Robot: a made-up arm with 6 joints. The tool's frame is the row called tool. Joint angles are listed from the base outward. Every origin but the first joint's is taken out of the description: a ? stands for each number. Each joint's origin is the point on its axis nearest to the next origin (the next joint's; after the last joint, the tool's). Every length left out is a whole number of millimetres.
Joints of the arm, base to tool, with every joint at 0 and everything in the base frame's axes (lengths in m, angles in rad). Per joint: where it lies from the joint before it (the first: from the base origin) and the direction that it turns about. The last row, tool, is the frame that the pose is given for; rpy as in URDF.
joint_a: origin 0 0 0.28 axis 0 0 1
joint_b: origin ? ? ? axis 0 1 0
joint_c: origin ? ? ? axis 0 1 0
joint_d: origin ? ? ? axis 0 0 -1
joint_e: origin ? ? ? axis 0 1 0
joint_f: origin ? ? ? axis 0 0 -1
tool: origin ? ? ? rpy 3.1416 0 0
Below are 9 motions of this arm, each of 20 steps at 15 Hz.
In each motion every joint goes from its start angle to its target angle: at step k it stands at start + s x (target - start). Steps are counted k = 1, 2, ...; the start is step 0. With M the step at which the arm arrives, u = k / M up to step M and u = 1 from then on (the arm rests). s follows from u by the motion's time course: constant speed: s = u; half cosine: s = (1 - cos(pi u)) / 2; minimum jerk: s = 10 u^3 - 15 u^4 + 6 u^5.
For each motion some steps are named. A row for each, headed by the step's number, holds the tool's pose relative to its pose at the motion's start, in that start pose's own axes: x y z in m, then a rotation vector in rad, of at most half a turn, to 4 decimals.
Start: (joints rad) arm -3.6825 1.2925 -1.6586 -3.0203 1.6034 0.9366
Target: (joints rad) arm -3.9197 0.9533 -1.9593 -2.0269 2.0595 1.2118
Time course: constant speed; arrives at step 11
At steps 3, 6, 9, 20:
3: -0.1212 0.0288 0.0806 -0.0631 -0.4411 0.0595
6: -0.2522 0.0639 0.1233 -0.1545 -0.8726 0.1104
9: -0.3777 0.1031 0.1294 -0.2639 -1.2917 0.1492
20: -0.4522 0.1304 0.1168 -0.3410 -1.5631 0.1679

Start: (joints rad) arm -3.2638 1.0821 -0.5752 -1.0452 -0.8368 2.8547
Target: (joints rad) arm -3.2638 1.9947 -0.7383 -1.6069 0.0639 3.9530
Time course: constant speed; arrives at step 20
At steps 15, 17, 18, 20:
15: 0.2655 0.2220 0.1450 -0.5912 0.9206 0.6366
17: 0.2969 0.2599 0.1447 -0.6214 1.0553 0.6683
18: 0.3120 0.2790 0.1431 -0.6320 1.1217 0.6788
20: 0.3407 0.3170 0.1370 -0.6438 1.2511 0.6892

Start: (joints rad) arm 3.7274 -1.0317 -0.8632 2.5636 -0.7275 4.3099
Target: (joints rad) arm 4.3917 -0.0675 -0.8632 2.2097 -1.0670 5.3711
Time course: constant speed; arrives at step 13
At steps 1, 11, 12, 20:
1: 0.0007 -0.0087 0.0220 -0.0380 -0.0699 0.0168
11: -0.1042 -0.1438 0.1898 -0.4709 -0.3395 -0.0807
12: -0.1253 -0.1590 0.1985 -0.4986 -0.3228 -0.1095
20: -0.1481 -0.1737 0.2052 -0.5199 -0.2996 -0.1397

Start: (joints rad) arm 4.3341 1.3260 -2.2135 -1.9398 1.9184 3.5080
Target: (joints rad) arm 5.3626 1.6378 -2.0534 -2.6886 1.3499 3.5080
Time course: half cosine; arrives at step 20
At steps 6, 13, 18, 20:
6: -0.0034 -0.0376 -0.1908 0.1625 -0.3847 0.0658
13: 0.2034 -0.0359 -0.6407 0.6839 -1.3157 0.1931
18: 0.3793 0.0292 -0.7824 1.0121 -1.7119 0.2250
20: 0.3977 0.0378 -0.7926 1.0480 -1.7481 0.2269

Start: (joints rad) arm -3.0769 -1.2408 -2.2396 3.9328 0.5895 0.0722
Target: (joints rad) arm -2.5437 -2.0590 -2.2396 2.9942 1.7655 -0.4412
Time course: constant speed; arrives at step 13
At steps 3, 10, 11, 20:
3: -0.2107 0.0548 0.0368 -0.1349 -0.4486 -0.1421
10: -0.7135 0.0813 -0.1102 -0.1618 -1.6144 -0.4788
11: -0.7706 0.0758 -0.1563 -0.1403 -1.7848 -0.5284
20: -0.8650 0.0614 -0.2609 -0.0874 -2.1235 -0.6288

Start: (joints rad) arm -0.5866 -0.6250 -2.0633 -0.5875 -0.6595 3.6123
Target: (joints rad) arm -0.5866 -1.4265 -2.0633 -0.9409 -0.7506 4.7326
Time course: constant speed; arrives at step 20
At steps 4, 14, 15, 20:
4: -0.1205 0.0190 -0.0289 -0.0569 -0.1403 0.1103
14: -0.3794 0.0907 -0.1726 -0.2864 -0.4153 0.3469
15: -0.4009 0.0995 -0.1917 -0.3145 -0.4360 0.3670
20: -0.4941 0.1464 -0.2974 -0.4632 -0.5193 0.4564

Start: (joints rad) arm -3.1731 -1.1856 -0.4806 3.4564 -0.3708 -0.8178
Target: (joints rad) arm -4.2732 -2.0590 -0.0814 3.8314 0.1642 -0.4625
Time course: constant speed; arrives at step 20
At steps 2, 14, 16, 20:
2: 0.0059 0.0051 -0.0039 0.1480 -0.0400 0.0880
14: 0.0399 0.0386 0.0055 1.0358 -0.4085 0.3716
16: 0.0468 0.0419 0.0106 1.1746 -0.4900 0.3720
20: 0.0626 0.0450 0.0209 1.4333 -0.6665 0.3266

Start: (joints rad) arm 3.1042 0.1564 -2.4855 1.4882 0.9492 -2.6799
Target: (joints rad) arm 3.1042 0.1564 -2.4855 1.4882 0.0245 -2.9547
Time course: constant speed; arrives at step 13
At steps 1, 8, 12, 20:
1: -0.0080 0.0040 -0.0076 -0.0310 -0.0640 -0.0211
8: -0.0483 0.0240 -0.0754 -0.2098 -0.5297 -0.1645
12: -0.0564 0.0281 -0.1214 -0.2812 -0.8082 -0.2380
20: -0.0566 0.0282 -0.1332 -0.2955 -0.8791 -0.2549

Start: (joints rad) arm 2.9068 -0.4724 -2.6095 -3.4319 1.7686 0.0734
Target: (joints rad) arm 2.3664 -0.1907 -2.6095 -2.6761 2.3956 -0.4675
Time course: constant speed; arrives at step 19
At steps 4, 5, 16, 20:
4: -0.0043 0.0193 -0.0310 0.0436 -0.0727 -0.1234
5: -0.0061 0.0225 -0.0395 0.0550 -0.0900 -0.1575
16: -0.0458 0.0200 -0.1422 0.1733 -0.2781 -0.6115
20: -0.0635 0.0089 -0.1699 0.2004 -0.3373 -0.7555

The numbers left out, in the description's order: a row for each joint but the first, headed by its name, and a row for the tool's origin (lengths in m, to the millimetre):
joint_b: 0 0 0
joint_c: 0.078 0 0.414
joint_d: 0.067 0 -0.295
joint_e: 0 0 0
joint_f: 0.102 0 -0.13
tool: 0 0 0

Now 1 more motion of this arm.
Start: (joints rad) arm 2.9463 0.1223 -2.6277 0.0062 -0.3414 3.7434
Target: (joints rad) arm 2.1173 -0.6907 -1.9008 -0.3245 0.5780 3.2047
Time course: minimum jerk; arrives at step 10
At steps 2, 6, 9, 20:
2: -0.0157 0.0038 0.0047 0.0344 0.0352 -0.0950
6: -0.1285 0.0806 -0.0241 0.5363 0.4071 -1.0616
9: -0.1406 0.1298 -0.0868 0.8877 0.5941 -1.4561
20: -0.1405 0.1311 -0.0889 0.8985 0.5993 -1.4657

